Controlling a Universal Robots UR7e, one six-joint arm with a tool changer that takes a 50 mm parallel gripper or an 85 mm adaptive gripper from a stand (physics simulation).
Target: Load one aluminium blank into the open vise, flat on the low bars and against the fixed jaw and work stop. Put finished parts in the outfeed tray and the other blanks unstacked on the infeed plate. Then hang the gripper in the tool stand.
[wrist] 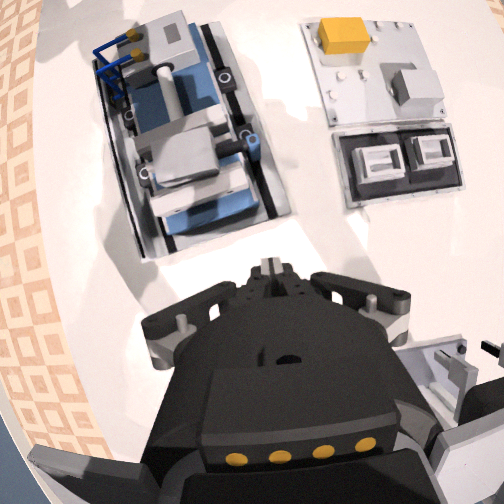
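My black adaptive gripper fills the lower middle of the wrist view. Its fingertips meet with nothing between them, above the white table in front of the vise. The blue and grey vise lies at the upper left. A grey aluminium blank lies flat between its jaws, next to a blue work stop. The infeed plate at the upper right carries one grey blank. The dark outfeed tray below it holds two finished pocketed parts.
A yellow block sits at the far corner of the infeed plate. Part of the grey tool stand shows at the lower right beside the gripper body. The table's rounded edge and a patterned floor run down the left.
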